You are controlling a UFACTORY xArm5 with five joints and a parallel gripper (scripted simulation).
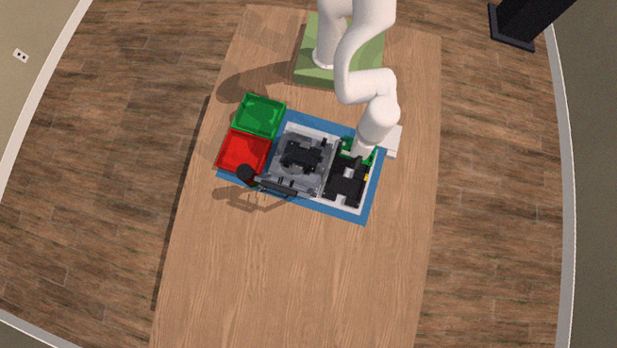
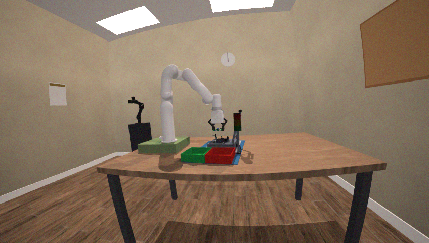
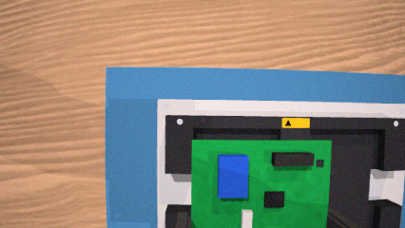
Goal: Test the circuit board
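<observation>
Now: hand right at the green circuit board. Round my hand: clear lid (170 mm ahead, 190 mm to the right, 60 mm above); then red bin (70 mm ahead, 380 mm to the right, 110 mm below); then green bin (80 mm behind, 360 mm to the right, 110 mm below).
</observation>
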